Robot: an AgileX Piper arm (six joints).
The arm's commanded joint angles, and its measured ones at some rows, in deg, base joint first. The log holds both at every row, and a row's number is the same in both.
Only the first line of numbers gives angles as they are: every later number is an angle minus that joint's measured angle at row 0.
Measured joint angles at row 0:
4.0 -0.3 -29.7 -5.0 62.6 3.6
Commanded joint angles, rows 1 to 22:
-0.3 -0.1 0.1 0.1 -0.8 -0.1
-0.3 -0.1 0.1 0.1 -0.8 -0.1
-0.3 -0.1 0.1 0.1 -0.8 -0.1
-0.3 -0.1 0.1 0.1 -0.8 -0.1
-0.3 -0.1 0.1 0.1 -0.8 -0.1
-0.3 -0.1 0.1 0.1 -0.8 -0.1
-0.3 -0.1 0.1 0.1 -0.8 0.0
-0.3 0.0 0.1 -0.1 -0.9 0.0
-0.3 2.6 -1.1 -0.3 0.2 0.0
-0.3 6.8 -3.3 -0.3 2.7 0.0
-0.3 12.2 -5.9 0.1 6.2 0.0
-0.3 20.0 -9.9 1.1 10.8 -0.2
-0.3 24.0 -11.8 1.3 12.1 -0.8
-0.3 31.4 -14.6 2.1 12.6 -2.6
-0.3 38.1 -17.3 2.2 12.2 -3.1
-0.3 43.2 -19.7 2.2 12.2 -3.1
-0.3 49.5 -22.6 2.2 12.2 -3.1
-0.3 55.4 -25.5 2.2 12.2 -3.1
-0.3 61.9 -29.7 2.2 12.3 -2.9
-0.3 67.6 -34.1 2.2 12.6 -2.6
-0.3 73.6 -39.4 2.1 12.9 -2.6
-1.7 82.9 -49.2 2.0 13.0 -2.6
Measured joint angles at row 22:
-0.4 77.4 -43.6 2.4 7.4 -2.6
